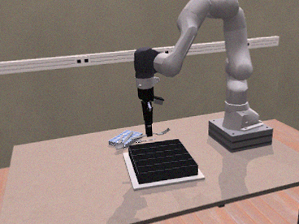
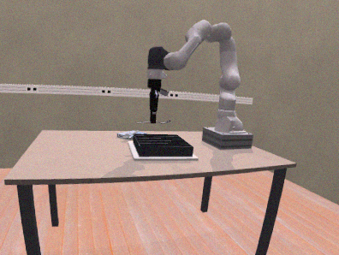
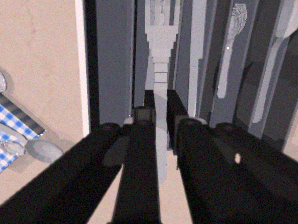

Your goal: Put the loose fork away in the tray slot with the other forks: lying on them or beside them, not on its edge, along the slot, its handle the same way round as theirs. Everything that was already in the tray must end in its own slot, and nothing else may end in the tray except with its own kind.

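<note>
Now: the black cutlery tray 14 cm below my hand, 6 cm to the left of it and 3 cm behind it.
</note>
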